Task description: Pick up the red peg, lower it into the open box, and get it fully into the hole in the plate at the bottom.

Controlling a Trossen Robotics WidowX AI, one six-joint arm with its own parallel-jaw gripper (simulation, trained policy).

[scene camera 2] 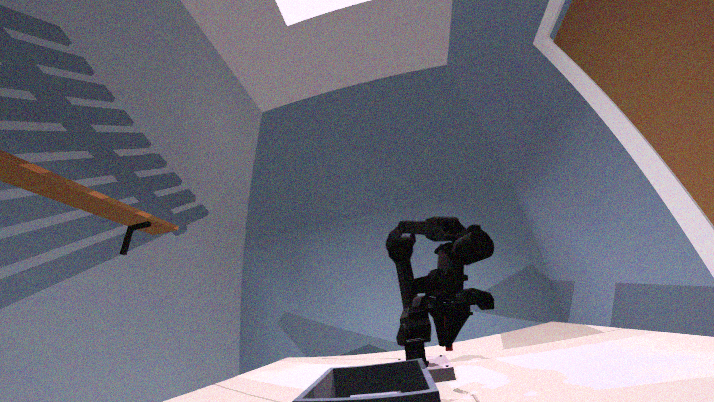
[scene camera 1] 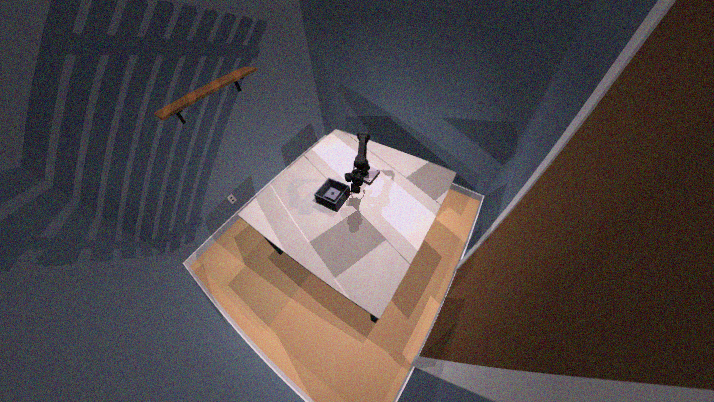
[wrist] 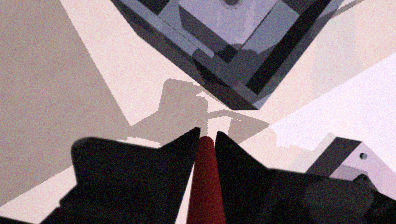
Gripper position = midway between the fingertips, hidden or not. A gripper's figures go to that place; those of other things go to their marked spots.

Scene:
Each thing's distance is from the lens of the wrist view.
my gripper [wrist: 208, 134]: 0.12 m
dark box [wrist: 246, 83]: 0.24 m

